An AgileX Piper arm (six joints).
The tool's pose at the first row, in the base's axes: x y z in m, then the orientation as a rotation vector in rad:
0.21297, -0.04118, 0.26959, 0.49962, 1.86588, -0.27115
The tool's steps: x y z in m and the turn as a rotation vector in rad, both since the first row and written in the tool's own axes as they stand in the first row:
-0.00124, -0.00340, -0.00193, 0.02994, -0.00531, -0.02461
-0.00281, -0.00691, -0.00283, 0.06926, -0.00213, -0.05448
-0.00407, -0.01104, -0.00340, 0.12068, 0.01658, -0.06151
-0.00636, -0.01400, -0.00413, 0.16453, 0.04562, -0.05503
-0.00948, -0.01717, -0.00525, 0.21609, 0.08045, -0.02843
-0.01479, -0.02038, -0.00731, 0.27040, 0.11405, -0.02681
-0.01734, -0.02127, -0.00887, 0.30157, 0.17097, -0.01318
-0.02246, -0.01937, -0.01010, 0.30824, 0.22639, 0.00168
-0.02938, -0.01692, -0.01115, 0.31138, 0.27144, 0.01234
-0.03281, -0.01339, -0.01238, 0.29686, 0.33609, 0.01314
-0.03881, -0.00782, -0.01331, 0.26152, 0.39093, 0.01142
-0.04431, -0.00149, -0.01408, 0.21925, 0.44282, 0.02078
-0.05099, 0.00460, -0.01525, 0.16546, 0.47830, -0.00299
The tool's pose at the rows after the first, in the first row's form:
0.21012, -0.04363, 0.27123, 0.49617, 1.86614, -0.31696
0.20817, -0.04668, 0.27281, 0.49591, 1.87490, -0.37360
0.20612, -0.05035, 0.27396, 0.52843, 1.89074, -0.42381
0.20478, -0.05313, 0.27619, 0.57094, 1.91291, -0.45615
0.20324, -0.05611, 0.27933, 0.63937, 1.93324, -0.48137
0.20151, -0.05917, 0.28483, 0.68631, 1.95817, -0.52693
0.20050, -0.05983, 0.28771, 0.73503, 2.00506, -0.53792
0.20179, -0.05869, 0.29304, 0.76804, 2.05362, -0.52406
0.20399, -0.05752, 0.30002, 0.79213, 2.09375, -0.51122
0.20556, -0.05459, 0.30386, 0.79921, 2.15892, -0.48357
0.20905, -0.05052, 0.31011, 0.78595, 2.21817, -0.43783
0.21290, -0.04574, 0.31588, 0.77722, 2.27099, -0.37657
0.21662, -0.04125, 0.32289, 0.72231, 2.31938, -0.33057

